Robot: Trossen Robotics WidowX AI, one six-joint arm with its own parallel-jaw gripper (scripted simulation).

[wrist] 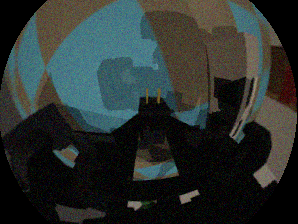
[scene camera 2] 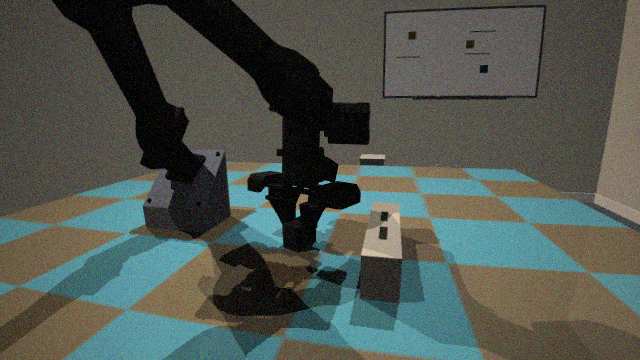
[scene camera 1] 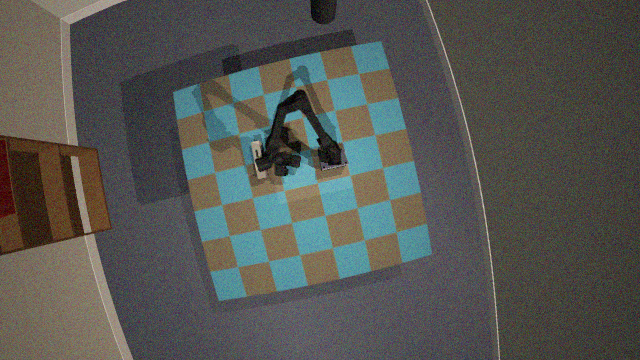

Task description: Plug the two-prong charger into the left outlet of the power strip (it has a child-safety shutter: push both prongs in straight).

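Scene:
There's a two-prong charger showing in the wrist view (154,114), and you'd get the charger in scene camera 2 (293,239) as well.

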